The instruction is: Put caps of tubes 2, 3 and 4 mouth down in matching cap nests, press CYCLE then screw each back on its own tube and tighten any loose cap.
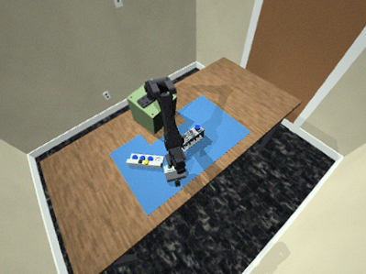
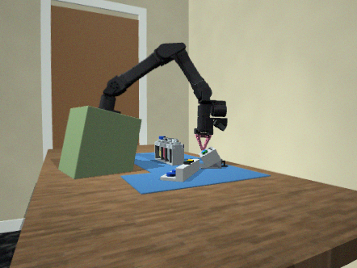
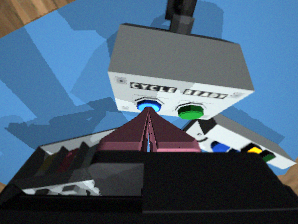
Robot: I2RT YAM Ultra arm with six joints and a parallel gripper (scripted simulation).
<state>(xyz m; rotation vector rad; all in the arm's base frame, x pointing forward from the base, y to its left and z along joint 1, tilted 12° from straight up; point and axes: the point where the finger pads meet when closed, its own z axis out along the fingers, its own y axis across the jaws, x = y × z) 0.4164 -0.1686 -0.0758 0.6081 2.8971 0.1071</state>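
Right now the blue cycle key is 1 cm below my hand. The rest, counted from my hand: key box 2 cm to the right, 2 cm below; then green key 2 cm behind, 4 cm to the right, 1 cm below.
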